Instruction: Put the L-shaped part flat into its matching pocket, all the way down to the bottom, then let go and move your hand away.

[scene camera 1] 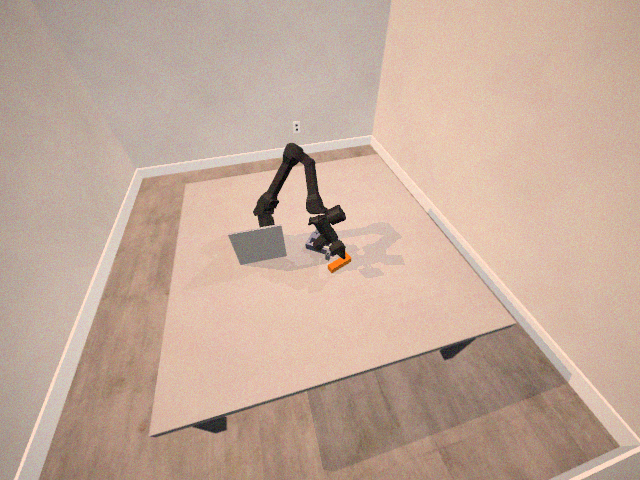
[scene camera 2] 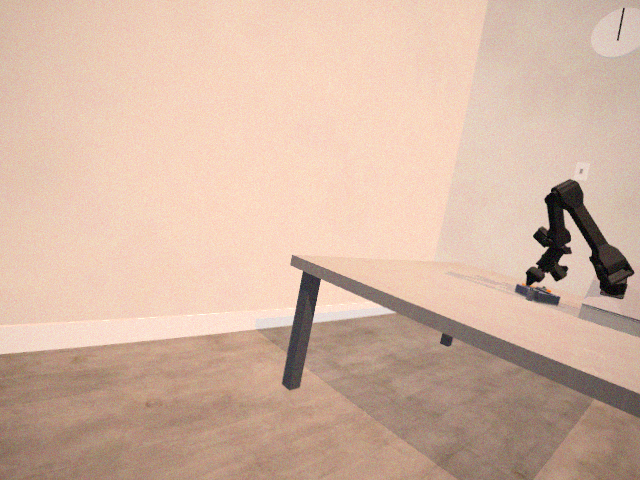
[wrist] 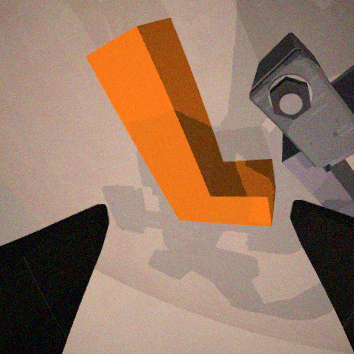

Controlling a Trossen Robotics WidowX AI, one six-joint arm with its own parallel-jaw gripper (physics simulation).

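Seen in the pictures: gripper, fingertip midpoint: [scene camera 1: 341, 254] [scene camera 2: 531, 282] [wrist: 201, 212]; arm's base at its link origin: [scene camera 1: 266, 227] [scene camera 2: 613, 289].
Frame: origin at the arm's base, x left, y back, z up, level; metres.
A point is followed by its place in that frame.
Note:
The orange L-shaped part [scene camera 1: 338, 264] @(x -0.228, y -0.271, z -0.086 m) [wrist: 155, 135] @(x -0.216, y -0.272, z -0.086 m) lies on the table, outside the dark blue-grey pocket fixture [scene camera 1: 316, 251] @(x -0.108, y -0.202, z -0.113 m) [scene camera 2: 547, 298] @(x -0.033, y -0.190, z -0.094 m). In the wrist view its long arm runs to the upper left and its short arm points right. My gripper [scene camera 1: 332, 251] @(x -0.188, y -0.298, z -0.069 m) [wrist: 201, 212] @(x -0.188, y -0.298, z -0.069 m) is wide open and empty. In the wrist view its black fingertips stand left and right of the lower end of the part. The fixture's purplish edge [wrist: 312, 180] @(x -0.146, y -0.275, z -0.080 m) shows at the right of the wrist view. The matching pocket is hidden behind the gripper in scene camera 1 and cannot be made out.
A grey block with a hexagonal hole [wrist: 322, 132] @(x -0.152, y -0.251, z -0.074 m) [scene camera 1: 327, 253] @(x -0.167, y -0.238, z -0.070 m) stands at the fixture, right of the part in the wrist view. A grey upright panel [scene camera 1: 258, 245] @(x -0.089, y 0.050, z -0.007 m) stands on the table [scene camera 1: 248, 335] @(x -0.423, y 0.146, z -0.116 m) near the arm's base.

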